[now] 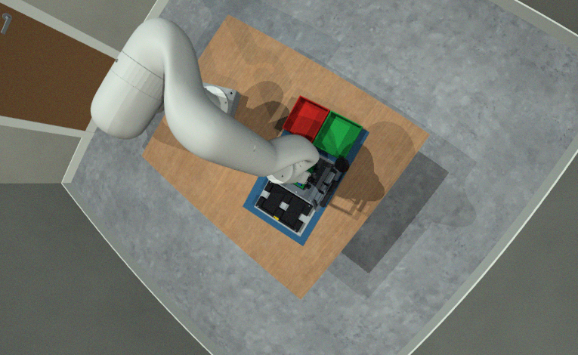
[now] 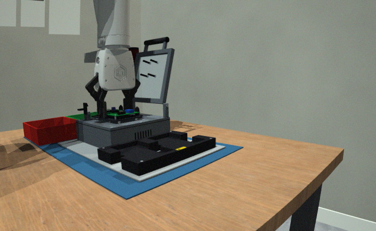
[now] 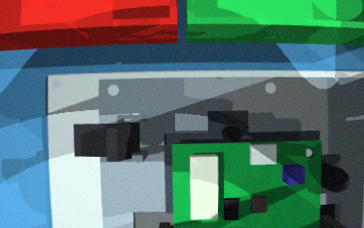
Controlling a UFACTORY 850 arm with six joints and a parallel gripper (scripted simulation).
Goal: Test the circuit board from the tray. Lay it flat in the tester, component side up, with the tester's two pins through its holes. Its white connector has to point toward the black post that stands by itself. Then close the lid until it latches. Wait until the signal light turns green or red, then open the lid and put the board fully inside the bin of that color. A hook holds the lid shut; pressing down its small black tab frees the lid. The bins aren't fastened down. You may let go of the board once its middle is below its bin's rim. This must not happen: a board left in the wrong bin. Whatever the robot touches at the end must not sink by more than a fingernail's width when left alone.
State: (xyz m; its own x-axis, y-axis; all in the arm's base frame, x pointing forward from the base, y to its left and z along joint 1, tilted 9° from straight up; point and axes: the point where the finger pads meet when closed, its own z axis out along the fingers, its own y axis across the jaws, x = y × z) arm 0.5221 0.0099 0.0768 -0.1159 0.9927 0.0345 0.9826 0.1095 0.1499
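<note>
The green circuit board lies right at my hand. The rest, counted from my hand: black hook: 70 mm behind, 50 mm to the left, 10 mm above; see-through lid: 120 mm ahead, 10 mm to the left, 100 mm above; green bin: 20 mm ahead, 200 mm to the left, 70 mm below.
</note>
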